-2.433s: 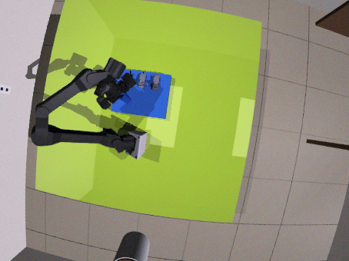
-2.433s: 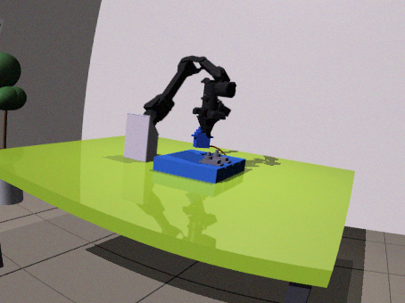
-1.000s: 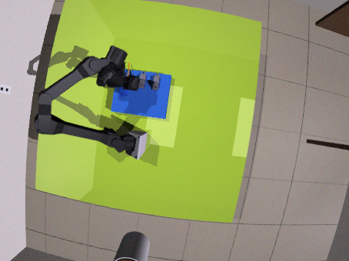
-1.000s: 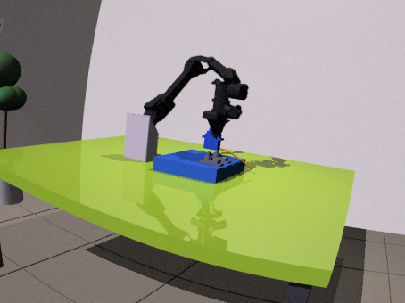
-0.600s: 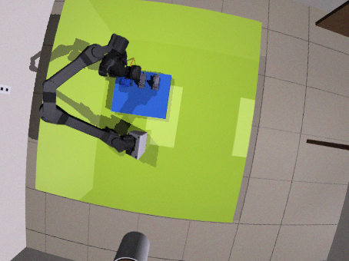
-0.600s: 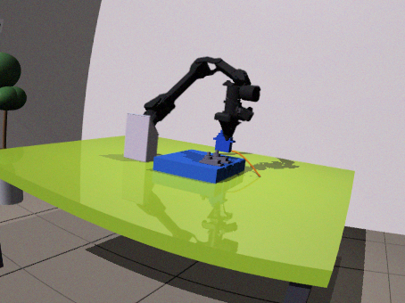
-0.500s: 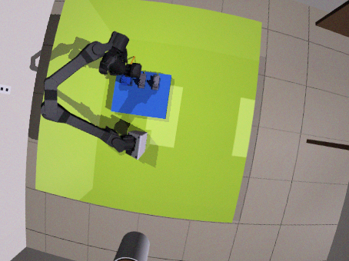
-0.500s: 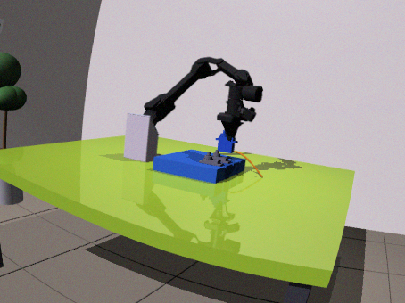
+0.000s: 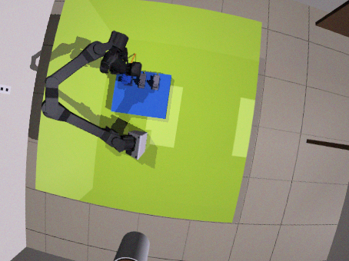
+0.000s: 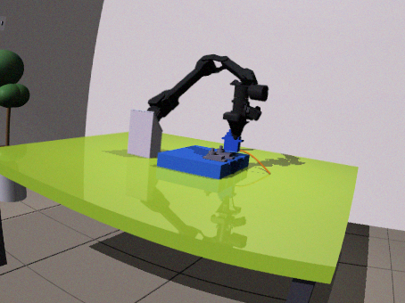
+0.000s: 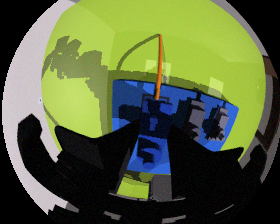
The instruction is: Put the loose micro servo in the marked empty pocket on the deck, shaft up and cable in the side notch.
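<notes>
Now: gripper tip 120 mm past the blue deck, 90 mm to the left of it and 90 mm above it.
</notes>
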